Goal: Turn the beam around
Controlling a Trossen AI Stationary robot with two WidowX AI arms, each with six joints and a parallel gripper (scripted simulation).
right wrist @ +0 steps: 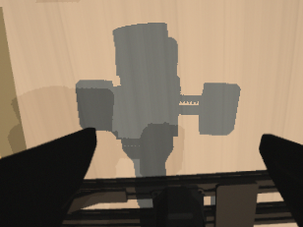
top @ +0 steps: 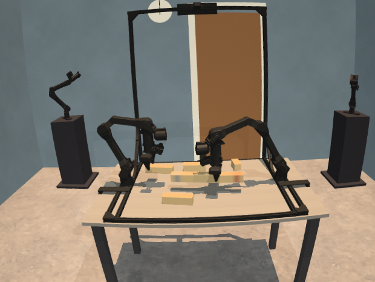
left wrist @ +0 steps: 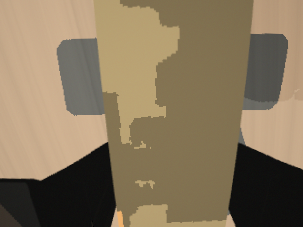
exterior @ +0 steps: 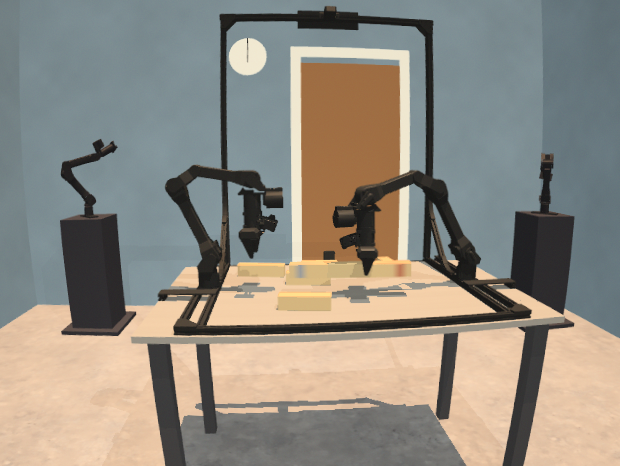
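Now: left hand 10 mm past the beam, 50 mm to the left of it and 20 mm above it.
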